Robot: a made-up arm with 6 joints.
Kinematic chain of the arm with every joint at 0, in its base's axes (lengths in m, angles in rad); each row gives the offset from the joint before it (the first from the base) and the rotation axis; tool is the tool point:
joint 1: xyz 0 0 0.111 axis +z
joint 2: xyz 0 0.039 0 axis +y
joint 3: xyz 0 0 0.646 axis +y
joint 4: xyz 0 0 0.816 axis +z
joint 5: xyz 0 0 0 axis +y
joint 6: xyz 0 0 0.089 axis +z
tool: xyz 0 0 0
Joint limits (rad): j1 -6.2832..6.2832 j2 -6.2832..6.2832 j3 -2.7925..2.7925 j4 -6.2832..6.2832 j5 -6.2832..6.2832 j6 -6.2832..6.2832
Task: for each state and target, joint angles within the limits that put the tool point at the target. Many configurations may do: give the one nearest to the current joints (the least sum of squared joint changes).
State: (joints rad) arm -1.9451 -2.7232 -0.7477 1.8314 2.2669 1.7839
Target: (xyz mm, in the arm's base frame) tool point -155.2 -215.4 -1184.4
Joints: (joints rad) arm -2.5779 -2.9597 -0.6601 1.8710 2.3555 1.7839
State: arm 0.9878 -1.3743 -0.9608 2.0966 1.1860 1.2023
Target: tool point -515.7 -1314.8 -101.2
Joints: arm 1.2732 -1.3383 -0.6220 2.0773 1.0753 1.2023
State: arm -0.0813 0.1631 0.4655 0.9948 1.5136 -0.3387
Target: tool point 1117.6 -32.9 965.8
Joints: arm -0.1304 0.5631 0.5663 0.9841 1.4603 -0.3387
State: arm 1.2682 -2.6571 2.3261 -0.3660 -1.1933 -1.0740
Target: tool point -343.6 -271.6 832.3
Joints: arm 0.8323 -1.7495 2.0718 -0.4222 -1.0849 -1.0740
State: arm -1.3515 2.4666 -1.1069 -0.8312 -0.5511 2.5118
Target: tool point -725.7 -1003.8 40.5
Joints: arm -2.2543 2.3939 -1.2565 -0.8029 -0.5265 2.5118
